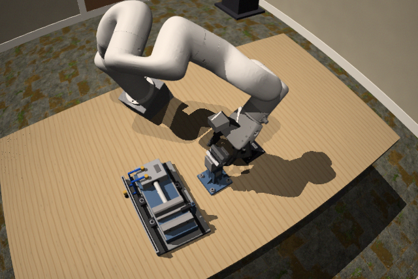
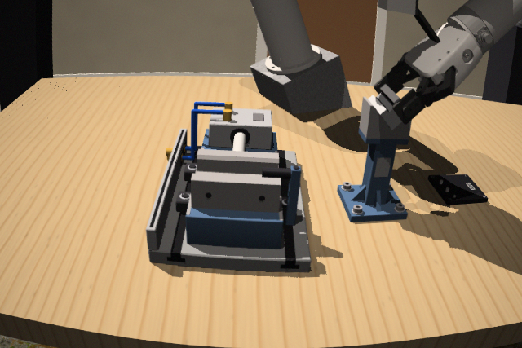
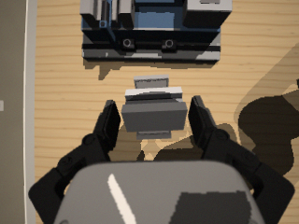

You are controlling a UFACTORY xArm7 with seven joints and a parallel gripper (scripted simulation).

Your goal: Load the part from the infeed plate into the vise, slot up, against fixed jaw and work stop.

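The part lies 10 mm to the right of my hand and 10 mm below it. The rest, counted from my hand: blue base (160 mm below, 10 mm to the right); blue work stop post (150 mm to the right, 110 mm below, 70 mm ahead); blue stand (110 mm below, 10 mm to the right).
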